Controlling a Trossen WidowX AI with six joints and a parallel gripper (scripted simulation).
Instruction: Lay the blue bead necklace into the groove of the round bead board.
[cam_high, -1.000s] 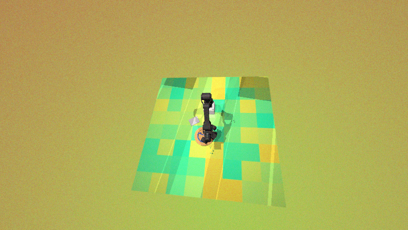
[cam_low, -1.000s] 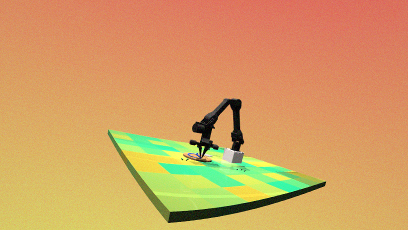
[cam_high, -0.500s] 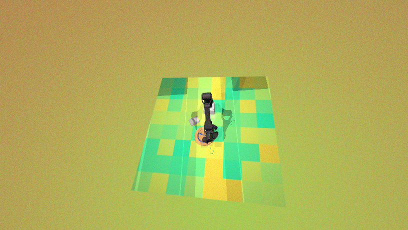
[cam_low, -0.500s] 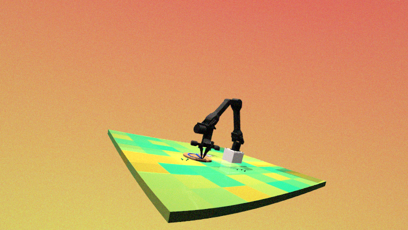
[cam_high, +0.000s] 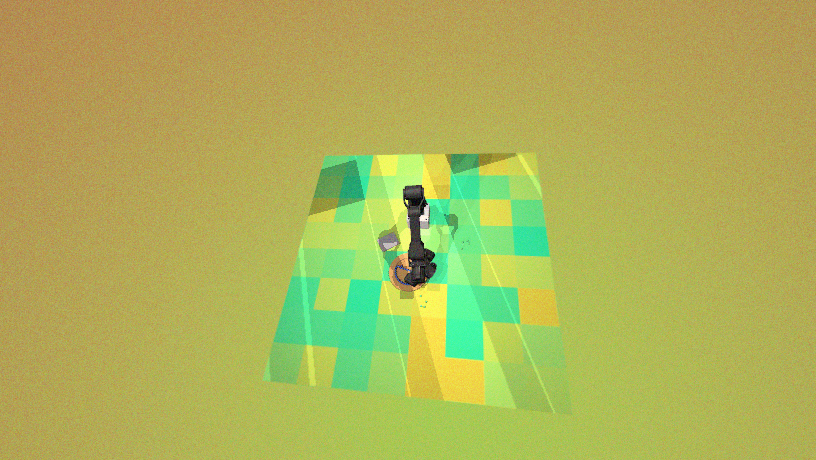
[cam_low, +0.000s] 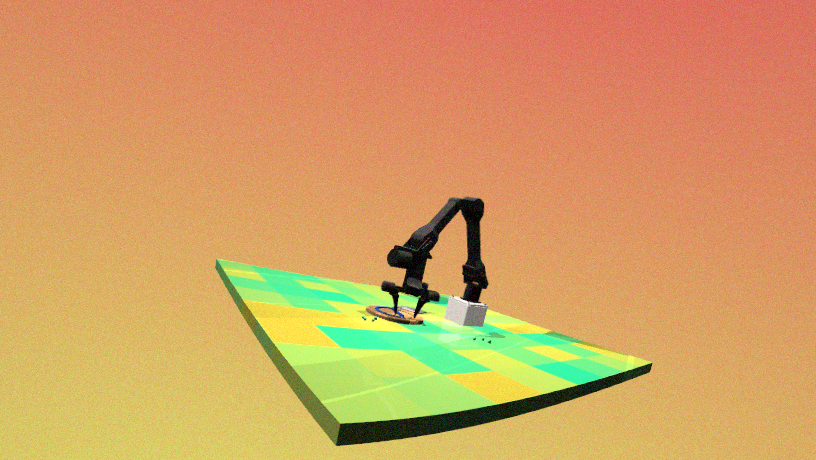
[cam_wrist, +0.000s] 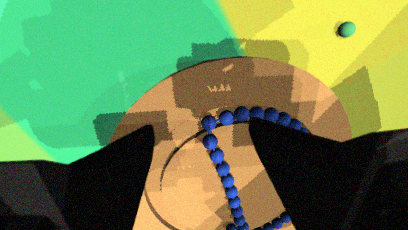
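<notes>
My gripper tip is now 1 cm past the round bead board, 6 cm to the left of it and 1 cm above it. Also, from my gripper tip: flat grey piece: 19 cm behind, 17 cm to the right, 2 cm below.
</notes>
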